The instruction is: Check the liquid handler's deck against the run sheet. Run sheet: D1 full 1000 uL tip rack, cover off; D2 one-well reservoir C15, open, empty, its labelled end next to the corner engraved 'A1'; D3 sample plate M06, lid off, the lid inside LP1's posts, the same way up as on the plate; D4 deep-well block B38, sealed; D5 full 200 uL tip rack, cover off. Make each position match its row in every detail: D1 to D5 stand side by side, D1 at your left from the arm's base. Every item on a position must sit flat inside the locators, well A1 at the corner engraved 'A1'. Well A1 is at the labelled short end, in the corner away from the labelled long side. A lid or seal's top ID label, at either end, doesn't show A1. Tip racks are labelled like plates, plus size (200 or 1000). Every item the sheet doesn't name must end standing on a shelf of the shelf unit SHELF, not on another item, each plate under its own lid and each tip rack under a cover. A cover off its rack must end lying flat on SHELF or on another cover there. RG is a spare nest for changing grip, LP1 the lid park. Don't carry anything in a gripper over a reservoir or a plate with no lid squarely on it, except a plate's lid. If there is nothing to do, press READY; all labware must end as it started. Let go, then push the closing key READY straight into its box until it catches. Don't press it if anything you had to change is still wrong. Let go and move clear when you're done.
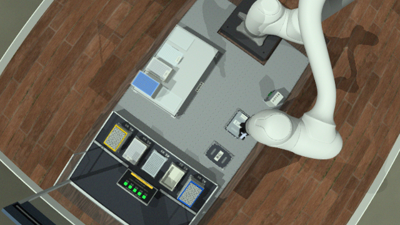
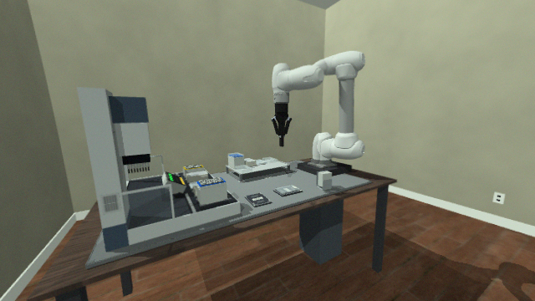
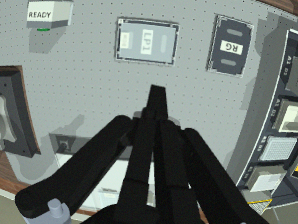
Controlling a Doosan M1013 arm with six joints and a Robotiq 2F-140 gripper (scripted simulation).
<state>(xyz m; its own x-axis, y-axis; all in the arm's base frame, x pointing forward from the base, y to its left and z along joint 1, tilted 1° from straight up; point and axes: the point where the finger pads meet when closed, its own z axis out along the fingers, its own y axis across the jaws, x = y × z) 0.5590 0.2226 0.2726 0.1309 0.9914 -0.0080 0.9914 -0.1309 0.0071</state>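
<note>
Right now my hand is 26 cm past the ready box, 25 cm above it and 8 cm to the right of it. Round my hand: clear lid 30 cm below, 3 cm behind, 2 cm to the left; blue-rimmed tip rack 42 cm ahead, 19 cm below, 1 cm to the left; RG nest 31 cm below, 19 cm ahead, 4 cm to the left.
</note>
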